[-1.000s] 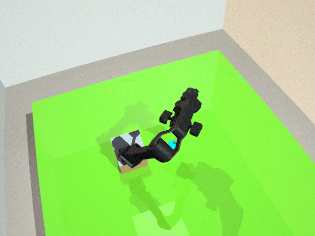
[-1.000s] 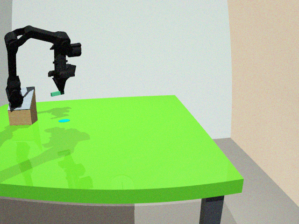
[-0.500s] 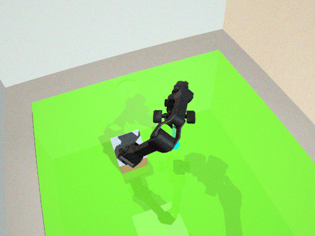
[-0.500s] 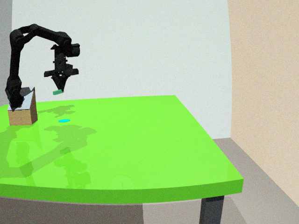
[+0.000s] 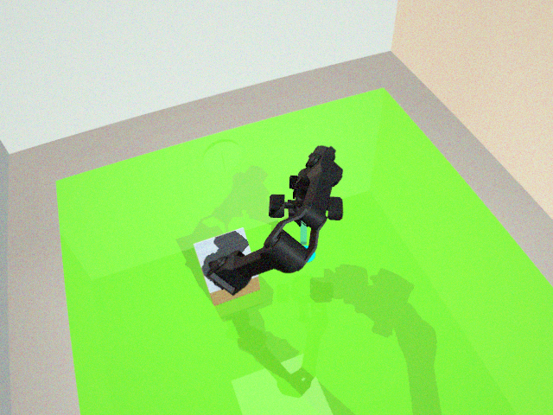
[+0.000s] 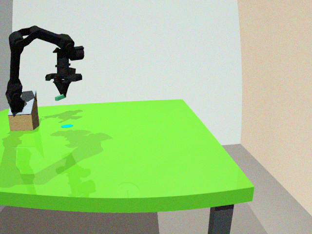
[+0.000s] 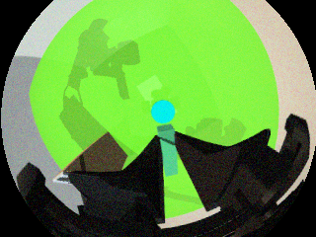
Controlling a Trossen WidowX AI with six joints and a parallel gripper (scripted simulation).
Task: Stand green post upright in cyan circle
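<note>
My gripper tip is 14 cm above the cyan circle. Also, from my gripper tip: green post (1 cm behind, 2 cm to the right).
</note>
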